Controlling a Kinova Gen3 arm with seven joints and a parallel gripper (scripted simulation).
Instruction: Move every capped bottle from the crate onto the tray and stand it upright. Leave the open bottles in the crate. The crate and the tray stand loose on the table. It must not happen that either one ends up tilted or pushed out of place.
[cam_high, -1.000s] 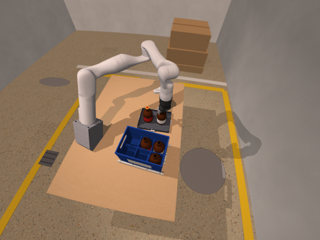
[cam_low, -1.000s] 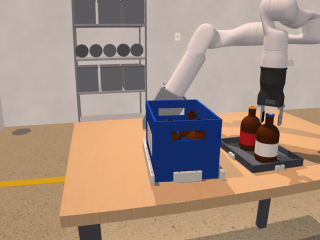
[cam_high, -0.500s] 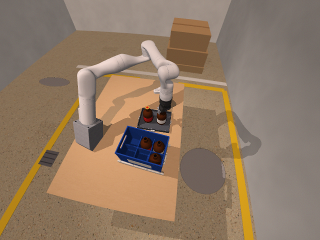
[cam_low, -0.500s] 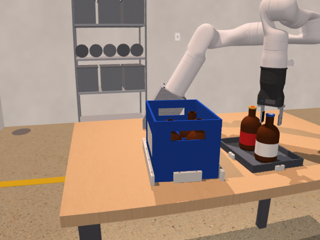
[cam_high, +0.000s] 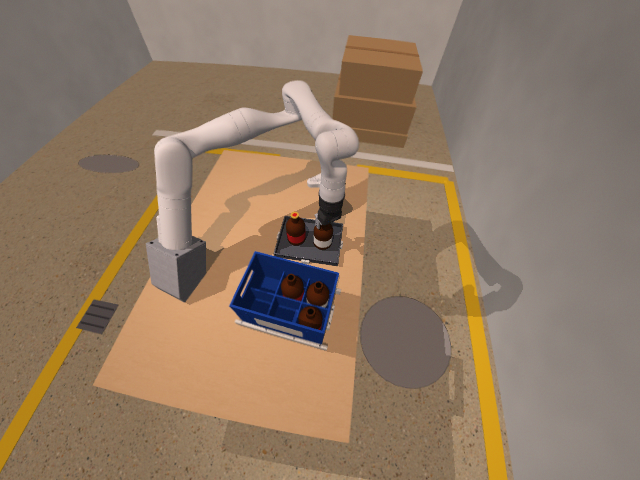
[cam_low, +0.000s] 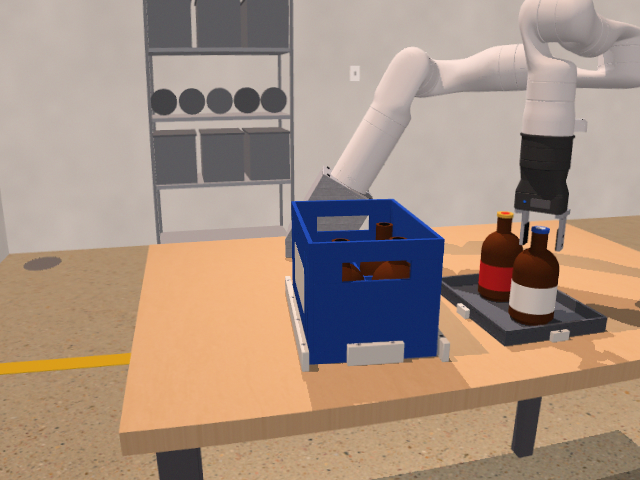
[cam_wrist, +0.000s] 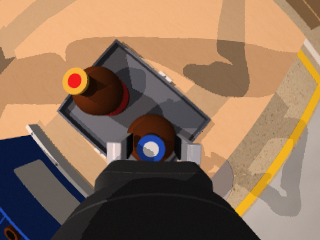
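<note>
Right now my hand is 13 cm above the dark tray, 5 cm past it and 1 cm to the left of it. From my hand the other things lie so: blue crate (29 cm to the right, 6 cm below, 4 cm behind).
</note>
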